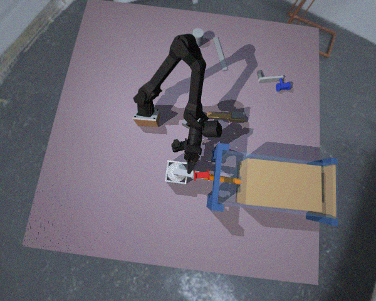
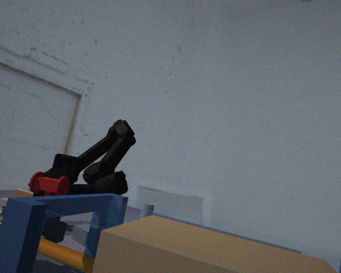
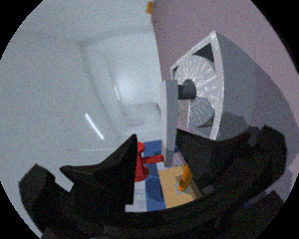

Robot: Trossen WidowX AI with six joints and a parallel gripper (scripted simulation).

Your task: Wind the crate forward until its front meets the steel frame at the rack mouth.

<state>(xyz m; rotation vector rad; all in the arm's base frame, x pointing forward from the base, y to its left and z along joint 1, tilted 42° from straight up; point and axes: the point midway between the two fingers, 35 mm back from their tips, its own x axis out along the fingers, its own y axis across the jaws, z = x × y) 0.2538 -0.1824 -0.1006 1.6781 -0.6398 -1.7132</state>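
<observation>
Now: the red-knobbed crank handle 1 cm below my gripper tip and 1 cm ahead of it. Round my gripper tip: red knob 5 cm ahead, 2 cm above; then blue steel frame 11 cm ahead, 3 cm below, 1 cm to the left; then grey block 26 cm to the left, 12 cm below, 4 cm behind.
</observation>
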